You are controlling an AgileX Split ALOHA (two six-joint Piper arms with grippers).
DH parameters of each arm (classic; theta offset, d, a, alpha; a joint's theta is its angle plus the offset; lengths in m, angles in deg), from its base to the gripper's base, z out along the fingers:
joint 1: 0 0.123 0 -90
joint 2: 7.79 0 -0.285 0
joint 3: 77.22 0 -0.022 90
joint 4: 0 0.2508 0 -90
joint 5: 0 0 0.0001 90
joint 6: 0 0.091 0 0
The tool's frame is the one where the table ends.
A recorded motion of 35 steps. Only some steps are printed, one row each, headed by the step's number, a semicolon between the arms.
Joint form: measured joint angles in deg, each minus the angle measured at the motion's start. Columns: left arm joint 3, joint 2, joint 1, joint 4, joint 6, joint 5; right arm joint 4, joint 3, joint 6, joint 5, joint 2, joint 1.
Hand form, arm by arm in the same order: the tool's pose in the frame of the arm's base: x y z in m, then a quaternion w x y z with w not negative. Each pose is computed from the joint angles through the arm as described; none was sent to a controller.
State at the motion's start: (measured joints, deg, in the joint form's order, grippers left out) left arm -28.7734 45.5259 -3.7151 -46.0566 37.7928 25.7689; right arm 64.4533 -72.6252 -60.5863 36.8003 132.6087 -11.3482
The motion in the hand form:
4: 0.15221 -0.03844 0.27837 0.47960 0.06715 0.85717 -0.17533; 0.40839 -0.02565 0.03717 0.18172 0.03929 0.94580 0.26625
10: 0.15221 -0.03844 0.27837 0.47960 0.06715 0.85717 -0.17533; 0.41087 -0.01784 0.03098 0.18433 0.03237 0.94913 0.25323
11: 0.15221 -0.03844 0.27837 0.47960 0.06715 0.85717 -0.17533; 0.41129 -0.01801 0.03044 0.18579 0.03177 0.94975 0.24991
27: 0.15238 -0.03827 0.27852 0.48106 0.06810 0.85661 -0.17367; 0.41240 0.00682 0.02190 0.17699 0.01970 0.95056 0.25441
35: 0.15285 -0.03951 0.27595 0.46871 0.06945 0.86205 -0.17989; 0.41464 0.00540 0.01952 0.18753 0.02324 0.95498 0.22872
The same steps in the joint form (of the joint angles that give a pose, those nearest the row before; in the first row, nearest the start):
4: 0.00 0.00 0.00 0.00 0.00 -0.05; 2.78 -0.11 -2.08 -0.33 0.44 0.74
10: 0.00 0.00 0.00 0.00 0.00 -0.05; 3.40 -0.37 -2.83 -2.58 1.32 2.23
11: 0.00 0.00 0.00 0.00 0.00 -0.05; 3.39 -0.42 -2.97 -3.00 1.39 2.29
27: 0.00 0.00 0.00 0.00 0.22 -0.23; 5.27 -0.62 -3.22 -4.03 2.73 5.85
35: 0.00 0.59 0.00 0.00 -0.09 0.95; 5.29 -0.61 -3.38 -7.51 2.85 6.30

